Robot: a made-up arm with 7 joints. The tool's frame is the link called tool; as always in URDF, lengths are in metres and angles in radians. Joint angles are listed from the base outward. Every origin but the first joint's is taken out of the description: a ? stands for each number. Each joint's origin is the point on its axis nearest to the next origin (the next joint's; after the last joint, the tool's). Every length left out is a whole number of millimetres.
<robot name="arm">
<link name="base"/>
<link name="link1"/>
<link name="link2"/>
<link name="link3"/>
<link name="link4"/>
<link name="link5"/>
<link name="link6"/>
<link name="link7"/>
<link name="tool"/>
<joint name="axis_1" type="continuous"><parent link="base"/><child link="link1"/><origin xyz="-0.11 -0.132 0.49" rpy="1.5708 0 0"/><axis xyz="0 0 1"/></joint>
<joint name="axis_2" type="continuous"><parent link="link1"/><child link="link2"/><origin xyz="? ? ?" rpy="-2.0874 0.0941 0.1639"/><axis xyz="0 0 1"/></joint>
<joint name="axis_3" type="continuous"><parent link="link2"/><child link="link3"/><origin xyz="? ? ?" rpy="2.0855 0.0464 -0.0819"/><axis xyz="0 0 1"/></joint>
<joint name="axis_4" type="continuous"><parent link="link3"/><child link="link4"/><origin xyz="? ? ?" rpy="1.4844 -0.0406 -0.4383"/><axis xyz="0 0 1"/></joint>
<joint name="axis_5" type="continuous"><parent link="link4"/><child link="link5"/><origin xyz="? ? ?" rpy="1.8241 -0.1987 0.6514"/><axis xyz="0 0 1"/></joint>
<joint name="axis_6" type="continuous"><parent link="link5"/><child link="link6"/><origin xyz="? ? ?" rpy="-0.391 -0.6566 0.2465"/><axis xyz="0 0 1"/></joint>
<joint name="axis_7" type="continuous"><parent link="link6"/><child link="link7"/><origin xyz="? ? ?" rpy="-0.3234 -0.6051 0.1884"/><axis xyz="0 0 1"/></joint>
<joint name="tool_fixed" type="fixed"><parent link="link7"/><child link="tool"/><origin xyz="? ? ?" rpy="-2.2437 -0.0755 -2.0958"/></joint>
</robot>
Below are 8 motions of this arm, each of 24 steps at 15 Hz.
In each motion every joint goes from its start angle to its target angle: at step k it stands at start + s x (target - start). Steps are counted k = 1, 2, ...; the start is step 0. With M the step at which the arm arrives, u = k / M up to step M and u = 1 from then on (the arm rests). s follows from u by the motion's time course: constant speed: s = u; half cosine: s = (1 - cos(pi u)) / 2; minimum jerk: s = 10 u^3 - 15 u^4 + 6 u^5.
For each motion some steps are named. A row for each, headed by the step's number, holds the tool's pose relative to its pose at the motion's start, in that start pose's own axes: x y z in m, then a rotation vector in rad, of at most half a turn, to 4 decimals.
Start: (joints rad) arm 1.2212 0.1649 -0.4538 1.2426 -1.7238 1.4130 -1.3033
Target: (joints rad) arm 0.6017 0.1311 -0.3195 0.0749 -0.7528 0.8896 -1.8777
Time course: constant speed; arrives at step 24
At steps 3, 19, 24:
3: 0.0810 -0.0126 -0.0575 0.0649 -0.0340 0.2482
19: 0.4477 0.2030 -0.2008 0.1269 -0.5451 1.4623
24: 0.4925 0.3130 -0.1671 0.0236 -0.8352 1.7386

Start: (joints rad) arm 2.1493 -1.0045 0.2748 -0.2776 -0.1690 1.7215 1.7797
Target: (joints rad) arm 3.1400 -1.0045 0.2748 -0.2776 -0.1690 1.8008 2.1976
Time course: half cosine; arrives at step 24
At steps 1, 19, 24:
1: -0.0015 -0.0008 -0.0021 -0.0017 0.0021 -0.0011
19: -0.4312 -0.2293 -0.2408 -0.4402 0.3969 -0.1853
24: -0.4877 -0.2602 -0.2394 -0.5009 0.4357 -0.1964

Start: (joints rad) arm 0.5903 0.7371 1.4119 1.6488 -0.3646 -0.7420 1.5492
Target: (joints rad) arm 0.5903 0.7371 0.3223 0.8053 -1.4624 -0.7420 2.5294
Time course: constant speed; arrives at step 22
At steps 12, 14, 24:
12: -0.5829 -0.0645 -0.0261 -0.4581 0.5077 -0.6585
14: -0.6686 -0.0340 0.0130 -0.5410 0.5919 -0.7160
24: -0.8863 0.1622 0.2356 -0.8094 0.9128 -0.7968

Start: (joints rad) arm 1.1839 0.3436 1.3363 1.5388 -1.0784 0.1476 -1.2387
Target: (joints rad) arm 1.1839 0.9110 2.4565 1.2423 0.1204 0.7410 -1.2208
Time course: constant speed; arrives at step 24
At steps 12, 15, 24:
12: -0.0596 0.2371 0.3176 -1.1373 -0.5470 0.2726
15: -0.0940 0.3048 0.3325 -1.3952 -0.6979 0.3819
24: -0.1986 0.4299 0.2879 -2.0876 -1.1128 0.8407

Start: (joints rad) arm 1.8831 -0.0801 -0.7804 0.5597 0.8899 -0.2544 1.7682
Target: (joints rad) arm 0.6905 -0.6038 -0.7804 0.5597 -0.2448 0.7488 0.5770
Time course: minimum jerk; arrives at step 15
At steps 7, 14, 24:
7: 0.1876 0.0021 0.2333 -0.0585 -0.2120 0.2616
14: 0.1492 0.0381 0.6614 -0.4221 -0.5678 0.5660
24: 0.1480 0.0384 0.6633 -0.4247 -0.5696 0.5669

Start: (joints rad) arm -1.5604 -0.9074 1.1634 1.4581 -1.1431 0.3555 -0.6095
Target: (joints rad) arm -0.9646 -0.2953 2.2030 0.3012 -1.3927 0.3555 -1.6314
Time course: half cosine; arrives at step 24
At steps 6, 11, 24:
6: 0.1201 0.0429 0.0675 -0.1255 0.1049 0.2865
11: 0.2863 0.1981 0.1962 -0.5039 0.4098 0.7417
24: 0.3797 0.5230 0.2729 -1.4347 1.4128 0.9241

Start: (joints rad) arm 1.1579 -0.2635 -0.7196 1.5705 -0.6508 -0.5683 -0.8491
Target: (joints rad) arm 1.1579 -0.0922 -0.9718 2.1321 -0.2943 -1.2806 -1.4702
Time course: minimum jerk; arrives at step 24
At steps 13, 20, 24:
13: -0.0349 0.0017 -0.2004 0.3093 0.4926 0.1770
20: -0.0883 0.0444 -0.3392 0.5890 0.7943 0.3497
24: -0.0945 0.0502 -0.3515 0.6177 0.8199 0.3680

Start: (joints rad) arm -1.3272 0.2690 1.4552 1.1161 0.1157 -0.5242 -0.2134
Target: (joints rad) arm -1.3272 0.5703 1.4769 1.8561 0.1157 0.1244 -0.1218
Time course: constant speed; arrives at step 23
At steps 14, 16, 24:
14: -0.2312 0.0127 0.1856 -0.3215 -0.4792 -0.3039
16: -0.2669 0.0283 0.2037 -0.3728 -0.5453 -0.3418
24: -0.3872 0.1069 0.2459 -0.5636 -0.7681 -0.4627

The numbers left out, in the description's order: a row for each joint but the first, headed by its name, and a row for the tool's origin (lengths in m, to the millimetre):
axis_2: 0.173 0.041 0
axis_3: 0.017 -0.112 0
axis_4: -0.028 -0.148 0
axis_5: 0.04 -0.311 0
axis_6: -0.166 0.103 0
axis_7: -0.052 -0.312 0
tool: -0.003 -0.042 0

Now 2 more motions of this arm.
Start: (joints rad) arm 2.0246 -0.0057 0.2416 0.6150 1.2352 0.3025 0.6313
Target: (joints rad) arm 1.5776 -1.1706 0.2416 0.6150 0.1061 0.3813 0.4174
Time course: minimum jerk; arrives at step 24
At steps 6, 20, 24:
6: 0.0107 0.0134 -0.0258 -0.0935 0.1352 0.0442
20: 0.0421 0.1228 -0.1432 -1.2463 1.0265 0.4100
24: 0.0432 0.1286 -0.1456 -1.3059 1.0518 0.4221

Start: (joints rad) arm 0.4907 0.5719 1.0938 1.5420 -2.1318 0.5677 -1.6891
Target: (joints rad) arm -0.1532 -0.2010 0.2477 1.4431 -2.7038 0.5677 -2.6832
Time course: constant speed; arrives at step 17
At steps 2, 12, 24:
2: 0.0529 -0.0282 -0.1026 0.1703 0.0905 0.1547
12: 0.3603 0.0964 -0.5532 0.8151 0.3108 1.2389
24: 0.4950 0.2839 -0.6787 0.9476 0.2289 1.9083

